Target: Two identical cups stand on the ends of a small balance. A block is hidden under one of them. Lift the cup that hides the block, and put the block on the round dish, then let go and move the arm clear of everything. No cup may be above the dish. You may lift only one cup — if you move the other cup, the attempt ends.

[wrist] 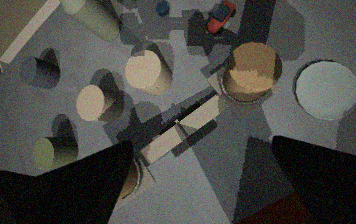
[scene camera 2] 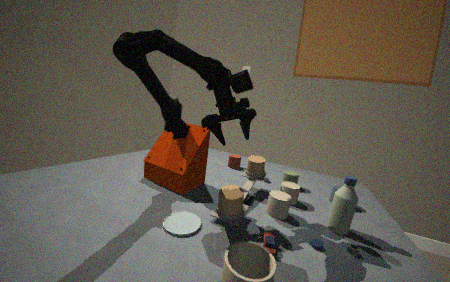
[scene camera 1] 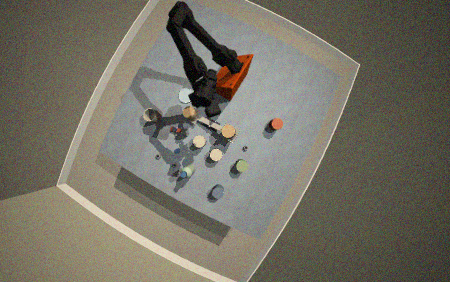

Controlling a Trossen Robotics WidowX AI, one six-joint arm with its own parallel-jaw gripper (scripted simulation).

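Observation:
Gripper open, holding nothing; the gripper is visible in the wrist view too. A bottle, a balance beam and a pale round dish are also in view.

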